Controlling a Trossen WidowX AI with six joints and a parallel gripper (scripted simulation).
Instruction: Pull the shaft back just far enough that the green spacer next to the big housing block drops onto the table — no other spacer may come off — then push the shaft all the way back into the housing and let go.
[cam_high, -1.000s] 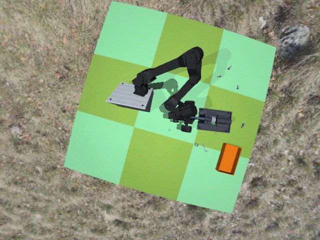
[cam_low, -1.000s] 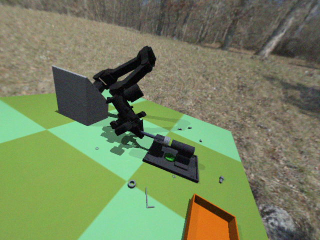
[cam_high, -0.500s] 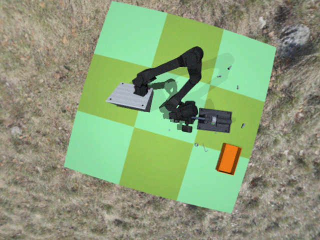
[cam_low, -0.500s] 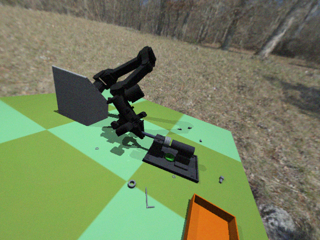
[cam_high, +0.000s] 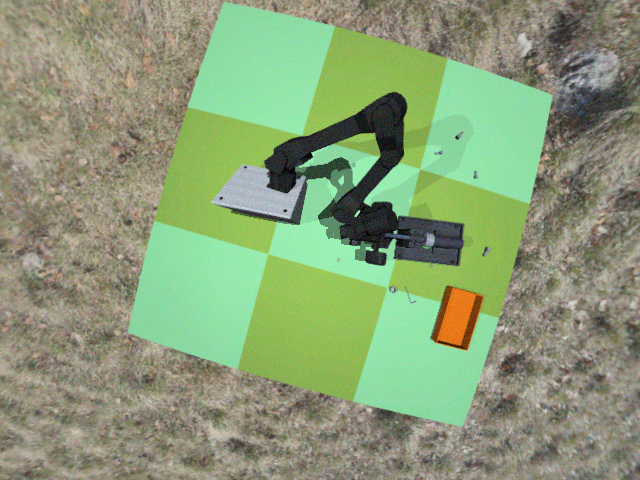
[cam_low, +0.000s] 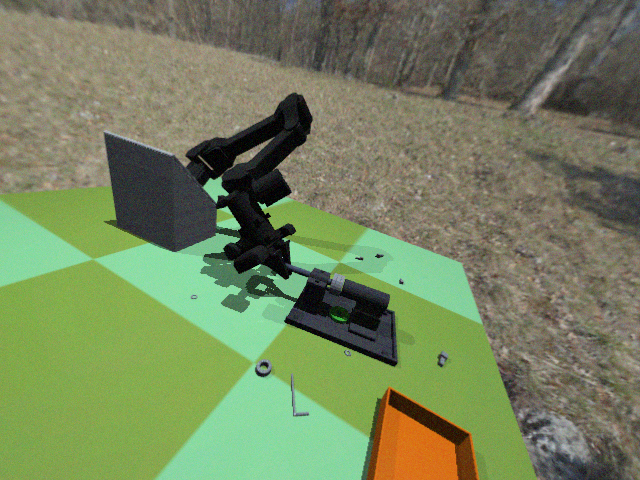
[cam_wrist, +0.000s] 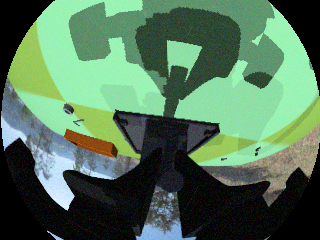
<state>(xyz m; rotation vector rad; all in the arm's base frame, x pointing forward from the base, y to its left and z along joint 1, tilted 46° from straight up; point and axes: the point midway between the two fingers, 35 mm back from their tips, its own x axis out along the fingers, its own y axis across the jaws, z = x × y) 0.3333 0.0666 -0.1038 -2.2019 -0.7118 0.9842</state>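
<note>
Now: the light grey spacer 11 cm ahead of my gripper tip, 3 cm above it and 2 cm to the left of it. The rest, counted from my gripper tip: grey shaft: 4 cm ahead, 2 cm above, 1 cm to the left; orange tray: 33 cm ahead, 19 cm to the right, 5 cm below; green spacer: 13 cm ahead, 4 cm below, 3 cm to the left.
</note>
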